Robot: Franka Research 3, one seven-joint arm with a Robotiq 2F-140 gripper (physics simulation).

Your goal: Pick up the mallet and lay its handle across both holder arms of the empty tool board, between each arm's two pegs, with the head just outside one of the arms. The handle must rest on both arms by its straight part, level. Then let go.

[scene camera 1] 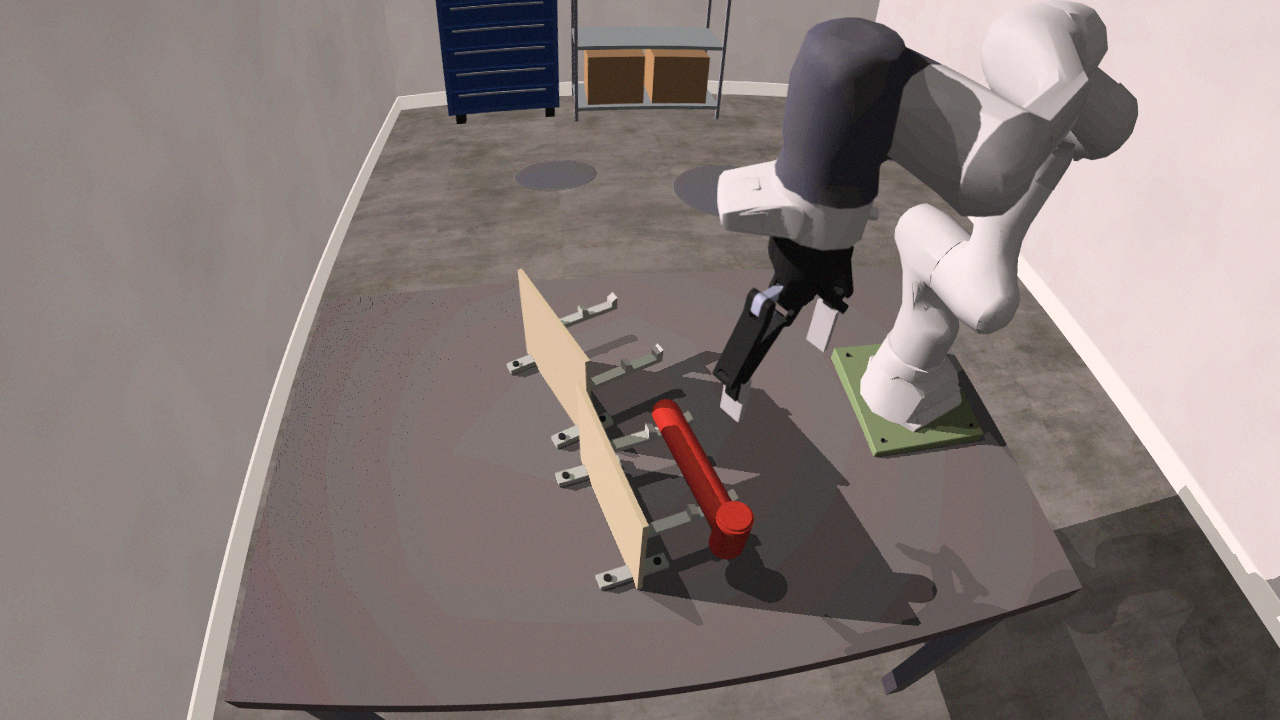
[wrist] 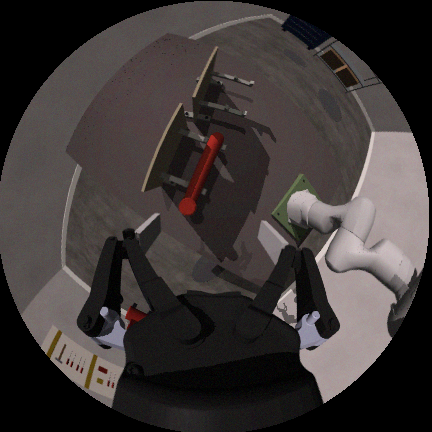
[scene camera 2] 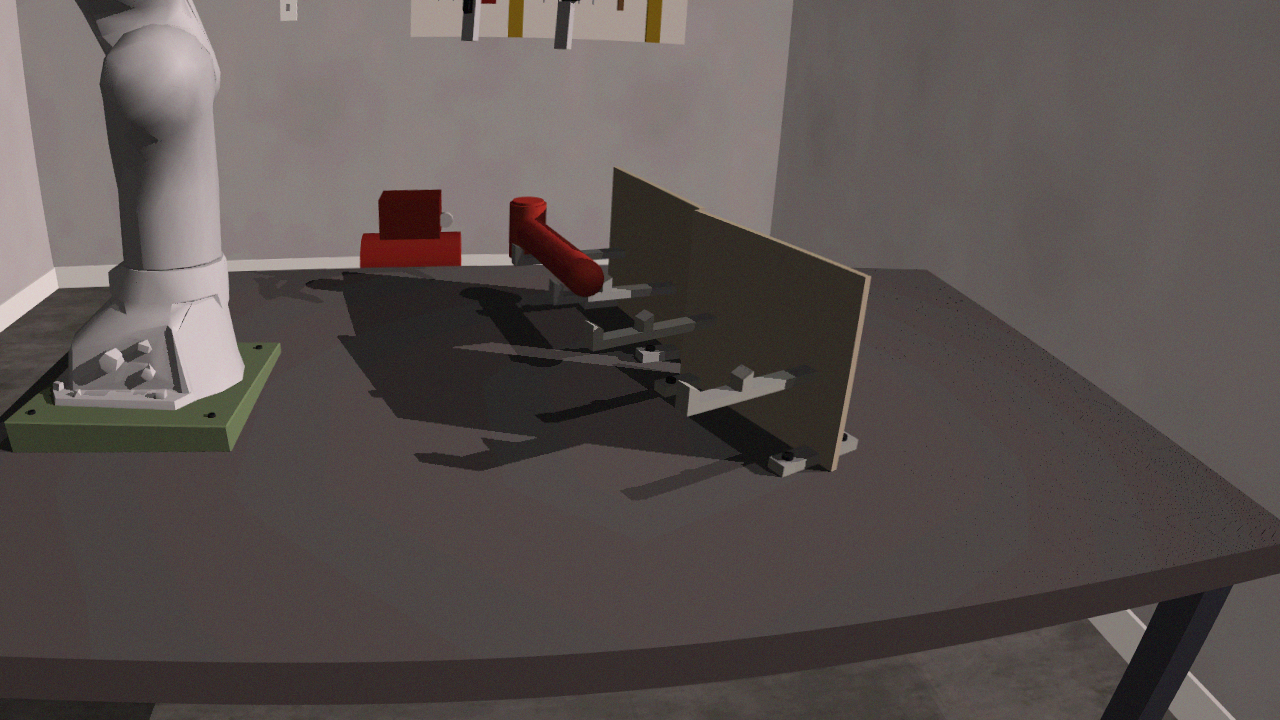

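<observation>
The red mallet [scene camera 1: 693, 465] [scene camera 2: 559, 250] [wrist: 204, 167] lies across both arms of one tool board [scene camera 1: 613, 492] [scene camera 2: 644, 214] [wrist: 165, 150]. Its head [scene camera 1: 731, 528] [scene camera 2: 528, 219] [wrist: 187, 206] is at the end away from the other board. That other board [scene camera 1: 550, 349] [scene camera 2: 778, 313] [wrist: 205, 85] is empty; its two pegged holder arms, the outer arm [scene camera 1: 590, 313] [scene camera 2: 733, 392] [wrist: 232, 78] and the inner arm [scene camera 1: 631, 365] [scene camera 2: 635, 334] [wrist: 225, 108], point toward the robot base's side. My gripper [scene camera 1: 776, 365] [wrist: 210, 226] is open and empty, above the table between mallet and base, apart from the mallet. It does not show in scene camera 2.
The robot base stands on a green plate [scene camera 1: 854, 385] [scene camera 2: 134, 437] [wrist: 277, 214]. The two boards stand nearly end to end on the table [scene camera 1: 429, 617] [scene camera 2: 402, 573]. A blue cabinet [scene camera 1: 501, 53] and a shelf unit [scene camera 1: 648, 37] stand on the floor beyond the table.
</observation>
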